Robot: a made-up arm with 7 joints. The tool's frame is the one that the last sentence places.
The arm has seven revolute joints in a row. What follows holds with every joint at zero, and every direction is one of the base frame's. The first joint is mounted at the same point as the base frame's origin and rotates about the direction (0.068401, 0.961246, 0.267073), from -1.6 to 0.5 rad. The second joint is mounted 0.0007 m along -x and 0.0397 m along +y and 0.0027 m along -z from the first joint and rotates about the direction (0.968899, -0.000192, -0.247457), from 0 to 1.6 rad. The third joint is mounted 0.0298 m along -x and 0.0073 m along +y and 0.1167 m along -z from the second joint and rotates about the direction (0.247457, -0.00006, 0.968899), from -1.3 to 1.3 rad. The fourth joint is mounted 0.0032 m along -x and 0.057 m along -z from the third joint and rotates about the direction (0.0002, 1, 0.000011), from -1.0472 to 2.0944 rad. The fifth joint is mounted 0.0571 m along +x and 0.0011 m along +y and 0.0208 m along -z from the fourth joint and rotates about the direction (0.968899, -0.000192, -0.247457), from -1.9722 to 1.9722 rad. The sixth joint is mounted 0.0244 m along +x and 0.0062 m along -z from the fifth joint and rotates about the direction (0.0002, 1, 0.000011), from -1.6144 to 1.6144 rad. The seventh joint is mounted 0.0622 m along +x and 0.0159 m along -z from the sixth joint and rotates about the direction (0.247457, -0.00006, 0.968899), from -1.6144 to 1.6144 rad. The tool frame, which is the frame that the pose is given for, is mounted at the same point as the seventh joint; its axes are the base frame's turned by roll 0, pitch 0.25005 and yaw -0.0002 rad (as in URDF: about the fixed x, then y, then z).
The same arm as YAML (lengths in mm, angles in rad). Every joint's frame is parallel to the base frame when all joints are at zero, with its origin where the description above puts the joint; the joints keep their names.
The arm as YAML. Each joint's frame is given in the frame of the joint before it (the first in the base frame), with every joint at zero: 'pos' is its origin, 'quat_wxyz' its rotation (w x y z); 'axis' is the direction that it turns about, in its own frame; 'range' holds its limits. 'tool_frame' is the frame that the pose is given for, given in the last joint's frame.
length_unit: mm
angle_unit: rad
joints:
  - joint: joint 1
    pos: [0.0, 0.0, 0.0]
    quat_wxyz: [1.0, 0.0, 0.0, 0.0]
    axis: [0.068403, 0.961235, 0.26711]
    range: [-1.6, 0.5]
  - joint: joint 2
    pos: [-0.7, 39.7, -2.7]
    quat_wxyz: [1.0, 0.0, 0.0, 0.0]
    axis: [0.968889, -0.0002, -0.247497]
    range: [0.0, 1.6]
  - joint: joint 3
    pos: [-29.8, 7.3, -116.7]
    quat_wxyz: [1.0, 0.0, 0.0, 0.0]
    axis: [0.247497, -0.0001, 0.968889]
    range: [-1.3, 1.3]
  - joint: joint 4
    pos: [-3.2, 0.0, -57.0]
    quat_wxyz: [1.0, 0.0, 0.0, 0.0]
    axis: [0.0002, 1.0, 0.0]
    range: [-1.0472, 2.0944]
  - joint: joint 5
    pos: [57.1, 1.1, -20.8]
    quat_wxyz: [1.0, 0.0, 0.0, 0.0]
    axis: [0.968889, -0.0002, -0.247497]
    range: [-1.9722, 1.9722]
  - joint: joint 6
    pos: [24.4, 0.0, -6.2]
    quat_wxyz: [1.0, 0.0, 0.0, 0.0]
    axis: [0.0002, 1.0, 0.0]
    range: [-1.6144, 1.6144]
  - joint: joint 7
    pos: [62.2, 0.0, -15.9]
    quat_wxyz: [1.0, 0.0, 0.0, 0.0]
    axis: [0.247497, -0.0001, 0.968889]
    range: [-1.6144, 1.6144]
tool_frame:
  pos: [0.0, 0.0, 0.0]
  quat_wxyz: [0.992195, 0.000012, 0.1247, -0.000099]

